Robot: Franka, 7 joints.
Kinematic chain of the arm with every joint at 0, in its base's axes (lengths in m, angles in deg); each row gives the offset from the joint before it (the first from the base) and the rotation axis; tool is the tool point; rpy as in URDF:
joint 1: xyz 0 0 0.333 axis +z
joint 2: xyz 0 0 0 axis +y
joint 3: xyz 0 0 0.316 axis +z
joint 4: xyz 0.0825 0 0 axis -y
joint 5: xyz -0.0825 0 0.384 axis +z
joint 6: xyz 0 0 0 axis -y
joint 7: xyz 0.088 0 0 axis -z
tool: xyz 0 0 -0.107 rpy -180 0 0
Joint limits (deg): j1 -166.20..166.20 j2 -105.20..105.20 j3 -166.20..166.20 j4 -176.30..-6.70 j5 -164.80..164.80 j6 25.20..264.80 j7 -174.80..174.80
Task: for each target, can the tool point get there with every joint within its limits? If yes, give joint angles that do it. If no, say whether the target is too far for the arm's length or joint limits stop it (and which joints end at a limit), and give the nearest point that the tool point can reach.
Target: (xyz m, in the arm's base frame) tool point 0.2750 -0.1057 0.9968
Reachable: yes | joints -108.76 11.23 97.30 -62.02 -35.82 242.02 -47.71
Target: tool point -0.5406 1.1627 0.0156
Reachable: no: too far | nearest point -0.3511 0.7551 0.1269 | short by 0.463 m
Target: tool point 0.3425 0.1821 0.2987
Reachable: yes | joints -62.32 -25.00 77.38 -141.96 56.98 80.34 -96.55
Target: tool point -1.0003 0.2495 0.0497
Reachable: no: too far | nearest point -0.8026 0.2002 0.1057 | short by 0.211 m
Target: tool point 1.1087 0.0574 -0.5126
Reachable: no: too far | nearest point 0.6920 0.0358 -0.1679 | short by 0.541 m
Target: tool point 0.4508 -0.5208 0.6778
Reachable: yes | joints -9.69 43.56 -60.15 -71.54 -133.62 77.47 31.90
